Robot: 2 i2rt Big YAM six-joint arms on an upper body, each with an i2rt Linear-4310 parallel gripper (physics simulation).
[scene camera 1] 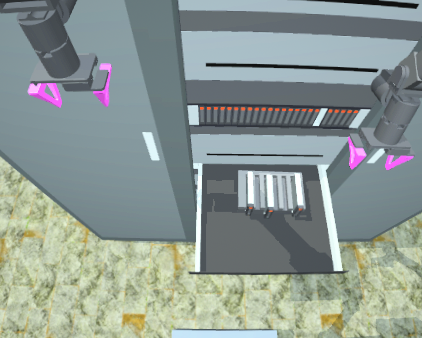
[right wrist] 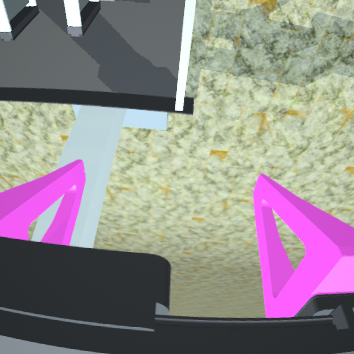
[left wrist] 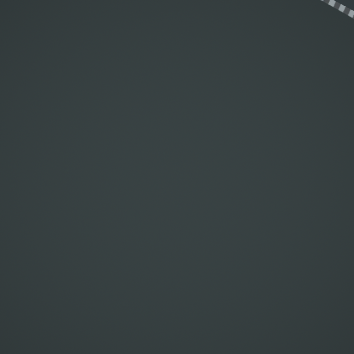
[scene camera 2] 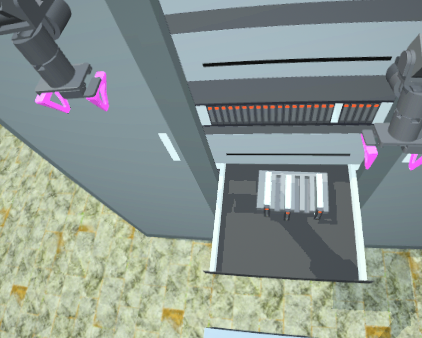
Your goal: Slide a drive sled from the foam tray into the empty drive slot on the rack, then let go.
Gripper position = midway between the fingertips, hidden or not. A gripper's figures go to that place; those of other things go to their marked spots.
My left gripper (scene camera 1: pixel 83 104) is 64 cm from the lens. My right gripper (scene camera 1: pixel 368 167) is 82 cm from the lens. A foam tray (scene camera 1: pixel 281 181): 102 cm from the lens.
